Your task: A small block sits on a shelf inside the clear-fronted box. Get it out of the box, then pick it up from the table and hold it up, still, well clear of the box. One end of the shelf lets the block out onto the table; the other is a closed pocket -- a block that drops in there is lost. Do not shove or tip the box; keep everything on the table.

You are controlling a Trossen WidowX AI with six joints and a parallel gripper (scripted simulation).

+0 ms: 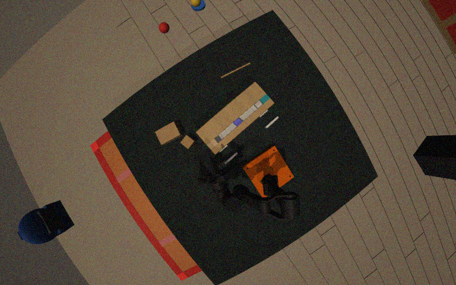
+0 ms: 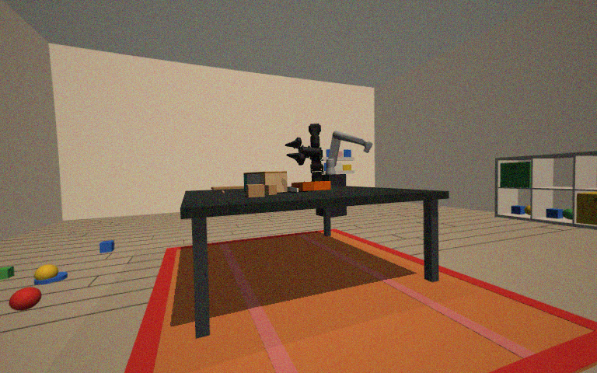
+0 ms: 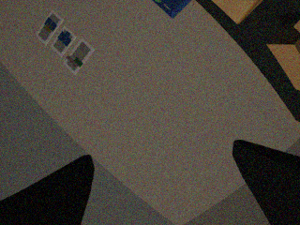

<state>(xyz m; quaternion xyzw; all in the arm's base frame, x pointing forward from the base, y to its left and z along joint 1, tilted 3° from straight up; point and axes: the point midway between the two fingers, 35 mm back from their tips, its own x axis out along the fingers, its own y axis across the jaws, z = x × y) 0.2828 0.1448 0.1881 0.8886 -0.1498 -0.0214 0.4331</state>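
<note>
My gripper tip is 1 cm short of the box, 22 cm to the left of it and 19 cm above it. The rest, counted from my gripper tip: thin stick (26 cm ahead, 43 cm to the right, 25 cm below); purple block (2 cm ahead, 22 cm to the right, 17 cm below).
</note>
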